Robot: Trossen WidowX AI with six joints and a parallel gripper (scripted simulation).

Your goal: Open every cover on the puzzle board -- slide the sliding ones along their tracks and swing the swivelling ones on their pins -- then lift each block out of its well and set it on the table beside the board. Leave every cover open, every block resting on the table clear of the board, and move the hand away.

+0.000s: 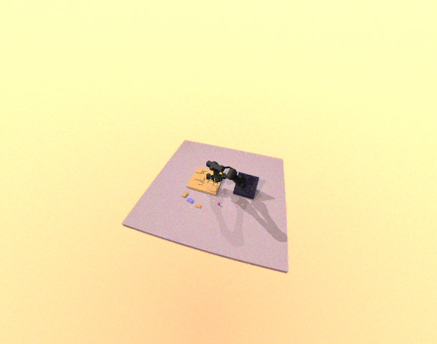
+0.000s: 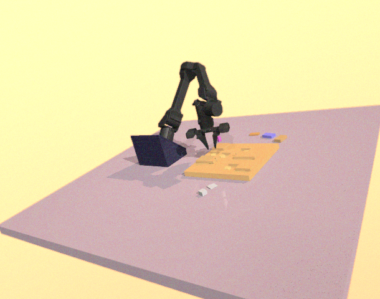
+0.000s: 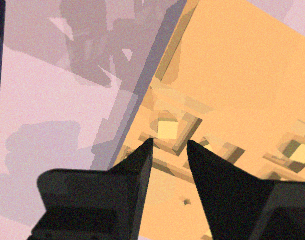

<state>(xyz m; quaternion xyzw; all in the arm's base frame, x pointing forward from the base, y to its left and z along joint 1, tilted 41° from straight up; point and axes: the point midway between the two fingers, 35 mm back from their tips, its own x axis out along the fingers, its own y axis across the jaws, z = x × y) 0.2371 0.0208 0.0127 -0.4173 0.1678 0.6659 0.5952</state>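
The blue block lies 17 cm ahead of my gripper tip, 25 cm to the left of it and 4 cm below it. The rest, counted from my gripper tip: magenta block 8 cm behind, 21 cm to the left, 3 cm below; then grey cube 12 cm ahead, 30 cm to the right, 4 cm below.
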